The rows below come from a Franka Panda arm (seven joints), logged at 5 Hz.
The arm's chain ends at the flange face. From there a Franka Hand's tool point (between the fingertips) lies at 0.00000 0.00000 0.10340 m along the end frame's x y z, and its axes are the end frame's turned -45 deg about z.
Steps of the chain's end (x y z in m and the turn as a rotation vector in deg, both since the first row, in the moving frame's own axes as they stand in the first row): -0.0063, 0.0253, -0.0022, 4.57, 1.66, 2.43; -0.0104, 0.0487, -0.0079, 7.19, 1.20, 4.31; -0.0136, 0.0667, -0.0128, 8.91, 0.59, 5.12; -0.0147, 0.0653, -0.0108, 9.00, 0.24, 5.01
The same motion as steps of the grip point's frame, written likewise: -0.0143, 0.0099, -0.0026, 2.06, 4.41, 2.43; -0.0308, 0.0199, -0.0087, 4.24, 5.93, 4.31; -0.0442, 0.0275, -0.0141, 5.88, 6.72, 5.12; -0.0444, 0.0252, -0.0121, 6.19, 6.53, 5.01
